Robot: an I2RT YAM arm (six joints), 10 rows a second.
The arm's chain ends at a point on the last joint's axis. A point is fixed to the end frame.
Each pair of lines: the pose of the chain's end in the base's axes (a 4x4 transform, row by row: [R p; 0 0 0 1], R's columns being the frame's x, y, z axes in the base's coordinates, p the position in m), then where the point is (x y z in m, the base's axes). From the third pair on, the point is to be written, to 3 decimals.
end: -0.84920, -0.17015, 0.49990, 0.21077; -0.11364, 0.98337, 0.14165, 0.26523; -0.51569, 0.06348, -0.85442, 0.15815; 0, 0, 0, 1
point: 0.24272 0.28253 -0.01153
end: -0.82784, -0.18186, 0.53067, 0.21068; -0.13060, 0.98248, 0.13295, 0.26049; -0.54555, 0.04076, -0.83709, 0.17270; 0, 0, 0, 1
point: 0.24890 0.27537 0.00409
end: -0.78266, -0.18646, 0.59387, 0.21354; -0.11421, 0.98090, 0.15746, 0.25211; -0.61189, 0.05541, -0.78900, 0.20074; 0, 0, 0, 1
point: 0.265 0.272 0.036
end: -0.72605, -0.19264, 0.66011, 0.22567; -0.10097, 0.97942, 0.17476, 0.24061; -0.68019, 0.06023, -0.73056, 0.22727; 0, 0, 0, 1
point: 0.291 0.264 0.068
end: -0.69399, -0.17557, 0.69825, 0.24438; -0.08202, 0.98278, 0.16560, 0.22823; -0.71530, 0.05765, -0.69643, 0.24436; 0, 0, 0, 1
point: 0.318 0.251 0.089
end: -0.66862, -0.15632, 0.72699, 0.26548; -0.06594, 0.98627, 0.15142, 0.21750; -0.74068, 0.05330, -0.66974, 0.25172; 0, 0, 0, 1
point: 0.345 0.239 0.099
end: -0.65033, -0.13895, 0.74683, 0.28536; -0.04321, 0.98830, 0.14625, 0.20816; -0.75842, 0.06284, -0.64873, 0.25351; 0, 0, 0, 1
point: 0.369 0.230 0.103
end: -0.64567, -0.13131, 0.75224, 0.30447; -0.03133, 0.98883, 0.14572, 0.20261; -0.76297, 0.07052, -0.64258, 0.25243; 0, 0, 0, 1
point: 0.390 0.225 0.103
